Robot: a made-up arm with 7 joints. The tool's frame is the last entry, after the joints. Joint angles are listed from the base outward. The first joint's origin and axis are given. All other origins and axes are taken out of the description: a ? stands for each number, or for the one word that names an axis. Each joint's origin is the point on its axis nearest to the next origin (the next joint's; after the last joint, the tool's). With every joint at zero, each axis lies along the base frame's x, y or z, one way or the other. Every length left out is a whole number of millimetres.
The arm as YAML. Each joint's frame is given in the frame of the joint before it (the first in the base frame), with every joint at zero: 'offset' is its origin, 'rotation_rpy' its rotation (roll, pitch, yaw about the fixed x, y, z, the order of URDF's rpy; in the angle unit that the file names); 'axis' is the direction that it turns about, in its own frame. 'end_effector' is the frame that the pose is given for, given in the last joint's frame.
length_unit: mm
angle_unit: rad
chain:
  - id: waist
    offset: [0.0, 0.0, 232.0]
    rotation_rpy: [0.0, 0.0, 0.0]
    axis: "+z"
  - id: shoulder
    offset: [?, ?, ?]
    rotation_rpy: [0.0, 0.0, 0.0]
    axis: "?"
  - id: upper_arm
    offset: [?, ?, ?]
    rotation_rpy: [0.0, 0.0, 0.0]
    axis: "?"
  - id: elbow
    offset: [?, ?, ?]
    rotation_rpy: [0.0, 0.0, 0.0]
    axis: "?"
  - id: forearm
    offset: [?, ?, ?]
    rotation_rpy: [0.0, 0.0, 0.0]
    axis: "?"
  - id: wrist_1
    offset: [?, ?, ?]
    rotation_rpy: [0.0, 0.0, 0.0]
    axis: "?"
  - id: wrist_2
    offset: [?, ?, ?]
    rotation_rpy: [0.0, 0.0, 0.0]
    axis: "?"
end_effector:
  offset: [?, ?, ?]
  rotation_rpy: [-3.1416, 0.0, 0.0]
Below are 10 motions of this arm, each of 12 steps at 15 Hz.
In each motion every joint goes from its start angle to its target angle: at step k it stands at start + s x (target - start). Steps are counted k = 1, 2, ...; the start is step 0. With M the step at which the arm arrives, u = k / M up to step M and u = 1 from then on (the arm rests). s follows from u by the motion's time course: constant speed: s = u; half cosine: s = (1 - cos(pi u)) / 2; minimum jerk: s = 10 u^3 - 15 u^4 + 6 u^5.
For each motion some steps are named. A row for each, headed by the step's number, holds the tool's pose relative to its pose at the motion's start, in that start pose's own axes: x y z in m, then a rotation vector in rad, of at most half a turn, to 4 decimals.
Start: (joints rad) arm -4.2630 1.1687 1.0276 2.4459 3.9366 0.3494 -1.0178
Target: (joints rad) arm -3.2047 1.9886 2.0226 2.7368 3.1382 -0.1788 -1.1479
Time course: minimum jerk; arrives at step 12
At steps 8, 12:
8: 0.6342 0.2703 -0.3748 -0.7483 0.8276 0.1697
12: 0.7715 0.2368 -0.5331 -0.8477 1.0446 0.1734

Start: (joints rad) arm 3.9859 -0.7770 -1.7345 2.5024 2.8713 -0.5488 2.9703
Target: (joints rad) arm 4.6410 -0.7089 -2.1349 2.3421 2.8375 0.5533 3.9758
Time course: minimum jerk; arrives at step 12
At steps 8, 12:
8: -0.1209 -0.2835 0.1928 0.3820 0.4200 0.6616
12: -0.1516 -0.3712 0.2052 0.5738 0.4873 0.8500

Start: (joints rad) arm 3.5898 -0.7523 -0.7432 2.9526 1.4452 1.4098 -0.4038
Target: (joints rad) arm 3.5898 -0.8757 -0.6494 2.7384 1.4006 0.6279 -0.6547
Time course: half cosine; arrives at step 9
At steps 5, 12:
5: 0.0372 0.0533 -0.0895 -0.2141 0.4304 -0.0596
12: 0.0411 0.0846 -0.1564 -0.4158 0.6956 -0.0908

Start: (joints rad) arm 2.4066 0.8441 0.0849 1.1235 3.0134 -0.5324 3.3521
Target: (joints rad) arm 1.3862 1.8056 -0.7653 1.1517 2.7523 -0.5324 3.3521
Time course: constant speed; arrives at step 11
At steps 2, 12:
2: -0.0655 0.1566 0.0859 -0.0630 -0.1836 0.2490
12: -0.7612 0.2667 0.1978 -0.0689 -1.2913 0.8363

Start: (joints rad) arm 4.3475 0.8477 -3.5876 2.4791 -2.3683 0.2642 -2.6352
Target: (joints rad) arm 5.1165 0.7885 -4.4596 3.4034 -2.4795 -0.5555 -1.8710
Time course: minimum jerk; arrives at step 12
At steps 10, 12:
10: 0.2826 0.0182 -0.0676 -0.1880 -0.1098 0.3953
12: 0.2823 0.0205 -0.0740 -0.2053 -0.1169 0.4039

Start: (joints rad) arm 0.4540 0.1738 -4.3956 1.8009 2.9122 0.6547 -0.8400
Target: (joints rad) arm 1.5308 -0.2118 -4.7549 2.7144 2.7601 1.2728 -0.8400
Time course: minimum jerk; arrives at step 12
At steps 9, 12:
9: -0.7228 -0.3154 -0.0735 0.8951 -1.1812 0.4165
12: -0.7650 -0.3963 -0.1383 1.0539 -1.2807 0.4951

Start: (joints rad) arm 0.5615 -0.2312 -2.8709 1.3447 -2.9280 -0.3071 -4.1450
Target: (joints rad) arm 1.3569 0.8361 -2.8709 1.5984 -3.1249 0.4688 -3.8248
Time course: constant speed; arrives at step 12
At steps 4, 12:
4: 0.2698 -0.0179 -0.2162 -0.3496 0.5857 -0.1724
12: 0.3119 -0.1448 -0.9626 -0.6849 2.0500 -0.0291

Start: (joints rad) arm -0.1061 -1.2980 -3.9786 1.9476 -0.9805 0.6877 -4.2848
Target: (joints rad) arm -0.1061 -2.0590 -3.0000 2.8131 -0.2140 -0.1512 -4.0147
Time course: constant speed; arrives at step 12
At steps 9, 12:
9: -0.3320 -0.1708 -0.4277 0.5761 -1.2608 0.7649
12: -0.3355 -0.1568 -0.4451 0.4964 -1.5730 1.2440

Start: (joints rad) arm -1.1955 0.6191 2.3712 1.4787 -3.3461 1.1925 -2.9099
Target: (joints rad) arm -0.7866 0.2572 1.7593 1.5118 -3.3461 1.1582 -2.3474
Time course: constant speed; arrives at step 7
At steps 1, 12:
1: -0.0386 0.0233 -0.0283 -0.0176 -0.0641 0.0498
12: -0.1842 0.0991 -0.1697 -0.0715 -0.3818 0.3034

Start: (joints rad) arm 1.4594 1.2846 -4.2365 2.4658 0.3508 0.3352 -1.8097
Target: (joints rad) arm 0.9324 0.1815 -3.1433 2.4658 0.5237 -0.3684 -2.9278
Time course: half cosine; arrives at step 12
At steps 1, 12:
1: 0.0241 -0.0019 0.0025 -0.0076 0.0224 -0.0244
12: 0.7612 -0.7580 -0.1481 -0.1454 0.7577 -1.0224

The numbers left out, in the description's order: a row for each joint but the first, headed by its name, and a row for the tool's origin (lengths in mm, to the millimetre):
shoulder: xyz 0.0 0.0 0.0, axis +y
upper_arm: xyz 0.0 0.0 325.0, axis +z
elbow: xyz 51.0 0.0 0.0, axis -y
forearm: xyz 118.0 0.0 -523.0, axis -z
wrist_1: xyz 0.0 0.0 0.0, axis +y
wrist_2: xyz 94.0 0.0 -120.0, axis -z
tool: xyz 0.0 0.0 0.0

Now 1 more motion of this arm.
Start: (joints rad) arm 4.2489 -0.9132 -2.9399 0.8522 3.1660 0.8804 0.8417
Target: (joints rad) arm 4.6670 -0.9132 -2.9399 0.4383 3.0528 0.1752 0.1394
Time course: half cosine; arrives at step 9
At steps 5, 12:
5: 0.1367 -0.1030 -0.1881 0.2846 0.6639 -0.6620
12: 0.1400 -0.1677 -0.3403 0.4032 1.1764 -1.1281

